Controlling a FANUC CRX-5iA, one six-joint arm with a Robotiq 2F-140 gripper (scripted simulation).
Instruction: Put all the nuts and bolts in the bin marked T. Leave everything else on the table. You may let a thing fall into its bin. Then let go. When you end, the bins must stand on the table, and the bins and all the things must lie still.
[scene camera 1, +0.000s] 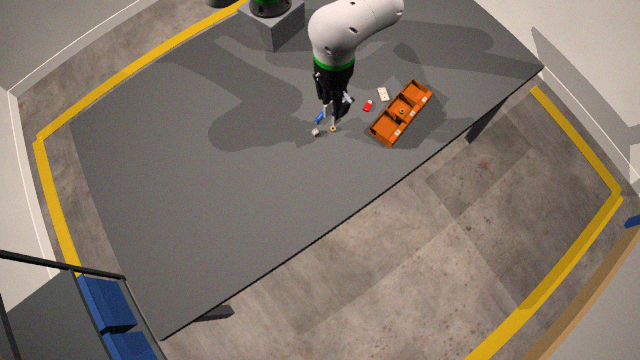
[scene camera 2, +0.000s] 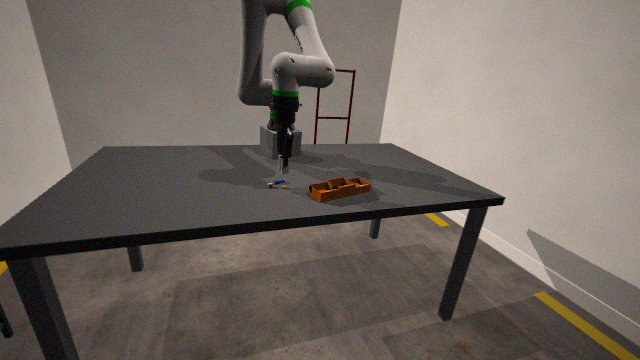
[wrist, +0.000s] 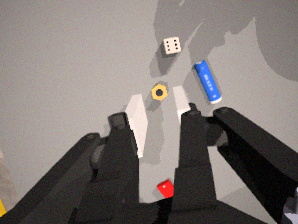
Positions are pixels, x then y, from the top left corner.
my gripper: scene camera 1; scene camera 2 283, 171; wrist
same spot on my gripper: (wrist: 256, 156) = (scene camera 1: 319, 87)
